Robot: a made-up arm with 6 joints. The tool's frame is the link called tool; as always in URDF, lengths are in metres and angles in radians. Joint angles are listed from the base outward.
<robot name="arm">
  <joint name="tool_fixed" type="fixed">
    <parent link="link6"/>
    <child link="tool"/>
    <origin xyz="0.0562 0.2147 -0.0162" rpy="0 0 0"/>
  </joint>
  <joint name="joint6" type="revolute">
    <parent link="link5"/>
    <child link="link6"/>
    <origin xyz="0.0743 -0.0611 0.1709" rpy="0 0 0"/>
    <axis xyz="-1 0 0"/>
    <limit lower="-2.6" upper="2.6"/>
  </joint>
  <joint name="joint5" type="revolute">
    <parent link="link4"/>
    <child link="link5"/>
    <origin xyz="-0.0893 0.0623 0.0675" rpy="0 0 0"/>
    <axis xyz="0 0 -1"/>
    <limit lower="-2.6" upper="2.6"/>
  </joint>
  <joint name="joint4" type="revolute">
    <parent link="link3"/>
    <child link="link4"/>
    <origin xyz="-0.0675 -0.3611 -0.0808" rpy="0 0 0"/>
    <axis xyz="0 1 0"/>
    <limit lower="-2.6" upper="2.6"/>
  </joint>
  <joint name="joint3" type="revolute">
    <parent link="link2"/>
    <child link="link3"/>
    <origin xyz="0.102 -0.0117 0.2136" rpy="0 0 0"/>
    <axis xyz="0 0 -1"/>
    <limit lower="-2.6" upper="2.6"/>
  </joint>
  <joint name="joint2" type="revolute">
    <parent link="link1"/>
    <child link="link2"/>
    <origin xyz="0.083 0.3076 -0.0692" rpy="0 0 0"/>
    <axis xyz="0 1 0"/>
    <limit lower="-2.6" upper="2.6"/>
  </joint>
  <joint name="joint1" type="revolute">
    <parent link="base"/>
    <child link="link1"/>
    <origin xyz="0 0 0.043" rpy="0 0 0"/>
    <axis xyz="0 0 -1"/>
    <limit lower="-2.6" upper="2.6"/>
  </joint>
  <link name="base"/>
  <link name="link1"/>
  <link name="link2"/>
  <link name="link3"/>
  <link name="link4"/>
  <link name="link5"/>
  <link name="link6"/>
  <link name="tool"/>
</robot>
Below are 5 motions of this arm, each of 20 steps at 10 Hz.
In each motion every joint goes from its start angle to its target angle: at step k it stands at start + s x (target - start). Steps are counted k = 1, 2, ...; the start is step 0. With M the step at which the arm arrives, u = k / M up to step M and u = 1 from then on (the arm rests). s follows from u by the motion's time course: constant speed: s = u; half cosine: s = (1 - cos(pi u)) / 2; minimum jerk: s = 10 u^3 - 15 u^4 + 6 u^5.
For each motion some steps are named. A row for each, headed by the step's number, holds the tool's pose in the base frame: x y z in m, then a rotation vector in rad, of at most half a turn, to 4 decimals.
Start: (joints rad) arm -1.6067 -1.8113 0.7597 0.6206 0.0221 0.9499
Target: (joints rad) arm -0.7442 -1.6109 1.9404 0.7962 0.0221 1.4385
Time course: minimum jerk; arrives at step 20
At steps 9, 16, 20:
9: -0.2100 0.0459 -0.2212 0.3884 -0.2666 0.4133
16: -0.3177 0.2748 -0.2525 0.4085 0.2015 0.0038
20: -0.3217 0.3069 -0.2475 0.4273 0.2468 -0.0358

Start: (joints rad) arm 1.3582 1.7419 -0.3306 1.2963 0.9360 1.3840
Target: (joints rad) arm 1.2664 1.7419 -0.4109 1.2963 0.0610 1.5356
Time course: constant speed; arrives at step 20
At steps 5, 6, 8, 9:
5: -0.0634 -0.2271 -0.2490 0.3686 1.7408 1.6517
6: -0.0609 -0.2226 -0.2502 0.3978 1.7010 1.6460
8: -0.0558 -0.2136 -0.2525 0.4543 1.6209 1.6329
9: -0.0531 -0.2091 -0.2536 0.4817 1.5806 1.6255

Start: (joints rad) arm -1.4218 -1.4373 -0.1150 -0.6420 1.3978 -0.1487
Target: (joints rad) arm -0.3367 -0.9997 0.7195 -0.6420 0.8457 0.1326
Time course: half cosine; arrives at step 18
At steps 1, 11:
1: 0.0697 -0.3158 0.0215 2.1809 -0.3951 0.1662
11: -0.2662 -0.1651 0.0008 1.4029 -1.0460 -0.7513

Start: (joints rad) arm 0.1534 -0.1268 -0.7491 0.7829 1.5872 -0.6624
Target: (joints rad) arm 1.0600 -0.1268 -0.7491 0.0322 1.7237 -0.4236
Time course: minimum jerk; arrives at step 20
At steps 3, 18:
3: 0.5841 0.0119 0.4111 -0.0615 -0.0837 -1.0188
18: 0.1614 -0.3838 0.4632 0.2322 -0.5435 -1.9624

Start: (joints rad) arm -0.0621 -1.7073 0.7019 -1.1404 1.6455 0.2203
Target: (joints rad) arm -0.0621 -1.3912 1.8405 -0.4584 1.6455 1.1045
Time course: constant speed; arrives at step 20
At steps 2, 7, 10, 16, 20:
2: -0.1299 0.1235 -0.3960 -2.3779 1.3486 1.4422
7: -0.1395 0.2214 -0.3869 2.2839 -0.7459 -1.9125
10: -0.1400 0.2883 -0.3766 2.1784 -0.3268 -2.0589
16: -0.1364 0.4426 -0.3309 1.9889 0.5211 -2.1139
20: -0.1314 0.5529 -0.2696 1.8938 1.0545 -1.9818

